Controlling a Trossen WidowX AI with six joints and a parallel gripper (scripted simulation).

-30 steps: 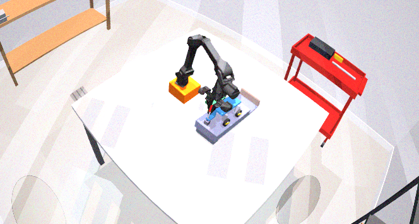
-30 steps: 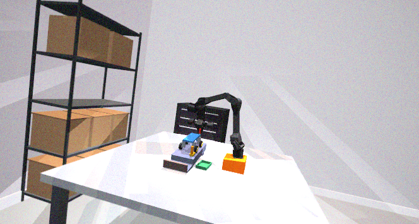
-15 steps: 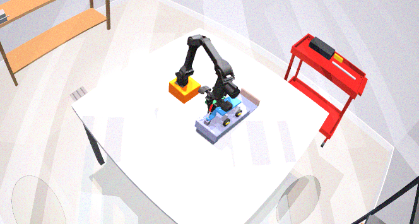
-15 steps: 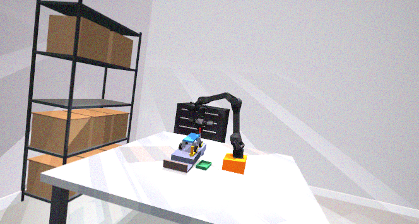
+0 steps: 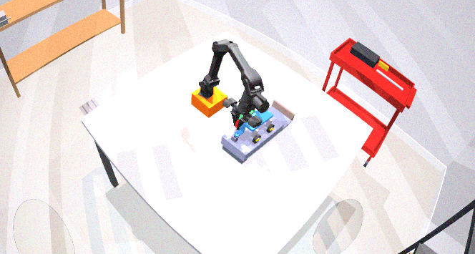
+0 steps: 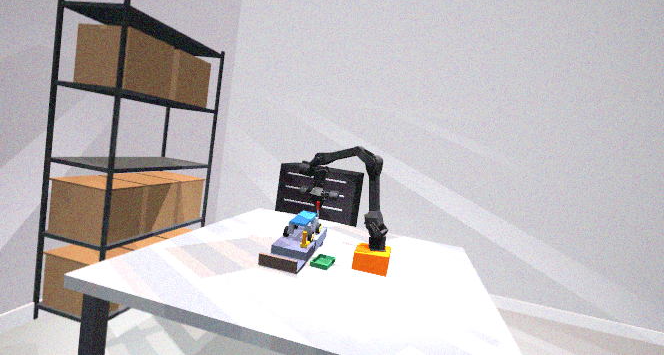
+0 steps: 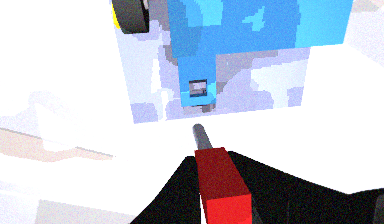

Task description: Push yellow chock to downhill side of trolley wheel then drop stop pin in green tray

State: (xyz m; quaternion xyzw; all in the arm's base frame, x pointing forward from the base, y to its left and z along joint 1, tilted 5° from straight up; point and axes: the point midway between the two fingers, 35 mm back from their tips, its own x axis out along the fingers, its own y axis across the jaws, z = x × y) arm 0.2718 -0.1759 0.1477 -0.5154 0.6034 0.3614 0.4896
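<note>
Right now my gripper tip is 60 mm past the green tray, 240 mm to the right of it and 180 mm above it. Round my gripper tip: red-headed stop pin: right at my gripper tip; then yellow chock: 20 mm ahead, 230 mm to the left, 90 mm below; then trolley: 50 mm ahead, 120 mm to the left, 60 mm below.
</note>
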